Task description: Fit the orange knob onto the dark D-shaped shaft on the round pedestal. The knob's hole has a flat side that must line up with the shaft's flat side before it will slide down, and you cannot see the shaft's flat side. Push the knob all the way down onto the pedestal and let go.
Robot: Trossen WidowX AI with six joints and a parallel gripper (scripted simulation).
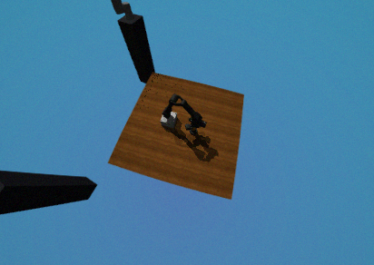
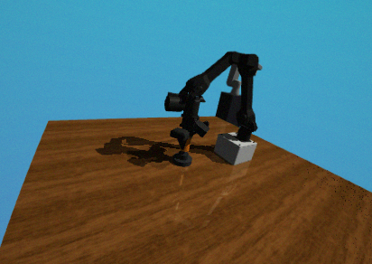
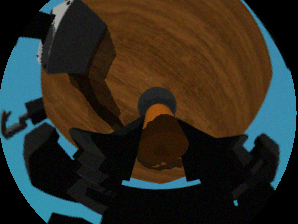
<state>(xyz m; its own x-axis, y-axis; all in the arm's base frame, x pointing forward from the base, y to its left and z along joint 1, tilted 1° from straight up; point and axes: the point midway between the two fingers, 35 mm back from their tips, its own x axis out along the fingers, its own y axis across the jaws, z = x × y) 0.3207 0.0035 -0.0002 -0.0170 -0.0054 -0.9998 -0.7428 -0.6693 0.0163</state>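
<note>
The orange knob is 20 mm above my gripper tip. Also, from my gripper tip: round dark pedestal 40 mm below.
</note>
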